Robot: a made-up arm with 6 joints.
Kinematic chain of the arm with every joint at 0, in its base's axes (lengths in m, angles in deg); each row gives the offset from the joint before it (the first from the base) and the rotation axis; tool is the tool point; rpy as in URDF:
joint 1: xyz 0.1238 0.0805 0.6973 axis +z
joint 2: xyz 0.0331 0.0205 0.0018 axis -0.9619 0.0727 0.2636
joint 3: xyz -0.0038 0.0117 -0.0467 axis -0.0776 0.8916 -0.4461
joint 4: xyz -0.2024 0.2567 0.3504 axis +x
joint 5: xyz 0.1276 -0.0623 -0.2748 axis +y
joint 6: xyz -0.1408 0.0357 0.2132 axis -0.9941 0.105 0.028
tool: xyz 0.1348 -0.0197 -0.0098 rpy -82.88 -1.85 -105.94
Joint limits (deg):
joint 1: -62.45..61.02
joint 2: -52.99..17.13
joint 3: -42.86..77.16
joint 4: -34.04..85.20
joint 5: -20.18..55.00
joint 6: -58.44..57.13
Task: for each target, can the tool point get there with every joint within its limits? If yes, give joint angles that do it. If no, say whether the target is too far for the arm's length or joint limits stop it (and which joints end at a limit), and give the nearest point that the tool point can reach.
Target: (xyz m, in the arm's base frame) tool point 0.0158 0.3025 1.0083
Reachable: yes | joints 24.49 -18.21 7.72 51.61 -6.00 -4.93
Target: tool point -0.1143 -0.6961 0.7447
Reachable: no: joint limits stop it (at a limit: joint 1, joint 2, joint 3, joint 4, joint 5, joint 6) | nearest point -0.1217 -0.1601 0.7792 | short by 0.537 m
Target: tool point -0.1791 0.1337 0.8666
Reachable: yes | joints 38.99 0.23 -18.52 13.76 -14.25 -8.62
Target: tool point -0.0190 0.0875 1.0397
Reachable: yes | joints 40.16 -47.03 -7.12 36.76 -9.44 -34.32
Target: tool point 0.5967 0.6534 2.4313
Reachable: no: too far | nearest point 0.2723 0.2604 1.1572 | short by 1.372 m
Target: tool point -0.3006 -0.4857 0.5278
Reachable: no: joint limits stop it (at a limit: joint 1, joint 2, joint 3, joint 4, joint 5, joint 6) | nearest point -0.2679 -0.1404 0.7162 | short by 0.395 m
